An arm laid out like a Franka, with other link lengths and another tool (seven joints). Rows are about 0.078 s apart.
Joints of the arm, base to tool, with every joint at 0 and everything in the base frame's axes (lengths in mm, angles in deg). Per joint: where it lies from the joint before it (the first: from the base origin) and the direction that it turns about. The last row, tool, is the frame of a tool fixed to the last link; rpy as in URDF.
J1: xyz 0 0 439.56 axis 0 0 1
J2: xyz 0 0 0 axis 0 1 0
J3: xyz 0 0 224.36 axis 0 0 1
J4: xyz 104.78 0 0 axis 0 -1 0
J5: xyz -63.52 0 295.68 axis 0 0 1
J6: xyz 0 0 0 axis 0 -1 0
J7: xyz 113.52 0 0 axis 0 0 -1
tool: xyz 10 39 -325.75 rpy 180 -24.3 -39.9
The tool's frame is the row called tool.
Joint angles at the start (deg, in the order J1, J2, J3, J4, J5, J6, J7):
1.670 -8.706 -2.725 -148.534 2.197 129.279 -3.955
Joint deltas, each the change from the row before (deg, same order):
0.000 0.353 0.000 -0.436 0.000 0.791 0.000
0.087 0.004 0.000 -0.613 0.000 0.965 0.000
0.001 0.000 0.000 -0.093 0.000 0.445 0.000
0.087 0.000 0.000 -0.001 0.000 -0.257 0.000
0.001 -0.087 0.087 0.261 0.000 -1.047 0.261
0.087 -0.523 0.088 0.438 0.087 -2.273 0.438
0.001 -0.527 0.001 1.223 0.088 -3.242 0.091
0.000 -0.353 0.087 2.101 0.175 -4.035 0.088
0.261 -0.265 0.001 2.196 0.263 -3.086 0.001
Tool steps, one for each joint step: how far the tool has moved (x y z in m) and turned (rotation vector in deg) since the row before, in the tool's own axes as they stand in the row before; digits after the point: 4 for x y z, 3 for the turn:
-0.0017 0.0005 0.0035 -0.036 0.023 0.015
-0.0008 -0.0005 0.0020 0.190 0.298 0.012
0.0014 -0.0010 0.0003 0.186 0.286 0.086
-0.0017 0.0005 -0.0001 -0.115 -0.202 -0.146
-0.0027 0.0015 -0.0014 -0.456 -0.557 -0.024
-0.0054 0.0029 -0.0047 -0.784 -1.100 -0.038
-0.0033 0.0032 -0.0076 -0.747 -1.279 -0.255
-0.0018 0.0018 -0.0107 -0.735 -1.380 -0.323
0.0017 -0.0023 -0.0115 -0.090 -0.647 -0.292

